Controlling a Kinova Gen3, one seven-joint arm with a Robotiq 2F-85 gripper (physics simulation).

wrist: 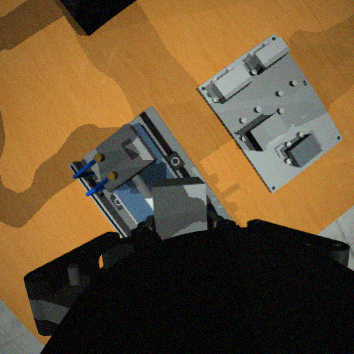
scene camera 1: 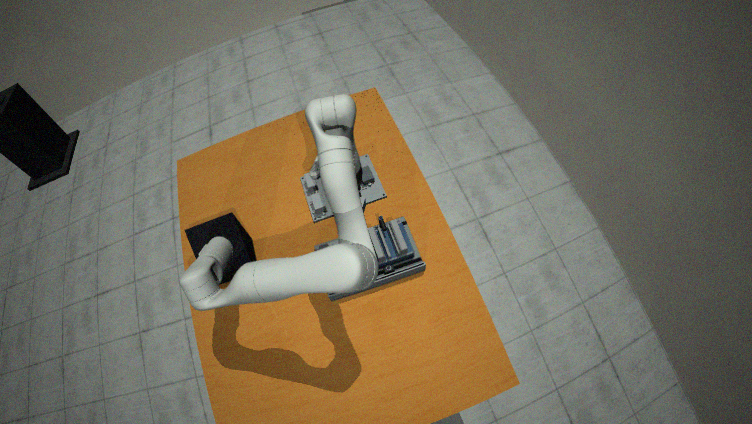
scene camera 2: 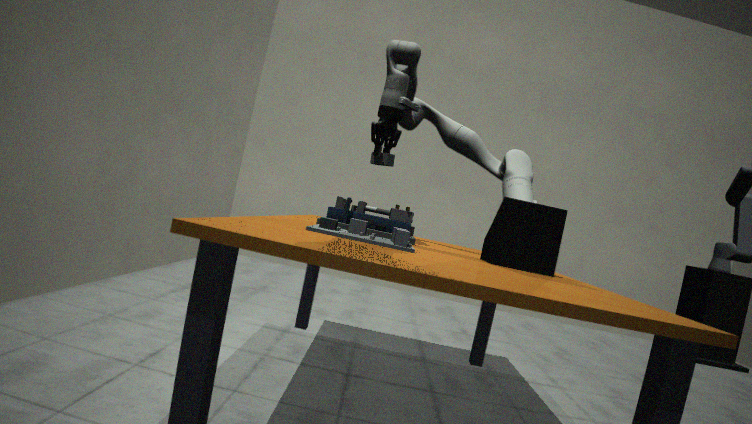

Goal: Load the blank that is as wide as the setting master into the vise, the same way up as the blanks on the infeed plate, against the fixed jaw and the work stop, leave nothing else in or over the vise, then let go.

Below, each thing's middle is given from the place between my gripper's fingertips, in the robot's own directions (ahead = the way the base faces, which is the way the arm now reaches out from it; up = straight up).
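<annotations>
Infeed plate (scene camera 1: 375, 192): my hand 20 mm past it, 230 mm above, 230 mm to the right of it. Dark block (wrist: 305, 148): from my hand, 70 mm ahead, 210 mm below, 230 mm to the left.
</annotations>
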